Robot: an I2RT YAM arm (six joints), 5 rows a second.
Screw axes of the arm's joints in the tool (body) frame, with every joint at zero. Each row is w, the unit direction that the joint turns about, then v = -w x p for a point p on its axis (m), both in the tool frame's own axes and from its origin. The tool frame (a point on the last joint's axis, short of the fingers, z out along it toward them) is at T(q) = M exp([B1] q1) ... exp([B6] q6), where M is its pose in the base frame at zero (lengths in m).
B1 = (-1, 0, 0, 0, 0.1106, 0)
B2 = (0, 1, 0, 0.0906, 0, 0.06)
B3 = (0, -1, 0, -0.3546, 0, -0.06)
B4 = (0, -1, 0, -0.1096, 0, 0)
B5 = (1, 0, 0, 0, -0.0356, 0)
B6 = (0, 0, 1, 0, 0, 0)
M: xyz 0.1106 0 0.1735 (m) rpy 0 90 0 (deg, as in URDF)
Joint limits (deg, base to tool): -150..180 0..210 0..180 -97..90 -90..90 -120..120
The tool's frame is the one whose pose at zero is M.
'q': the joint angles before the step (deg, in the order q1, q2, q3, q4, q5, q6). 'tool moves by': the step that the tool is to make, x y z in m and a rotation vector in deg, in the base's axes. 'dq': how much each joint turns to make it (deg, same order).
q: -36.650 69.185 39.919 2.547 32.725 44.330
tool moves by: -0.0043 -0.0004 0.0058 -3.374 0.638 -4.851
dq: -0.001 -0.874 -0.133 1.247 5.710 -0.831
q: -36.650 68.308 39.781 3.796 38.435 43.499
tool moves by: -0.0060 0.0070 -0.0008 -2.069 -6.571 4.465
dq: -0.122 -3.190 -4.286 7.301 -5.097 0.517
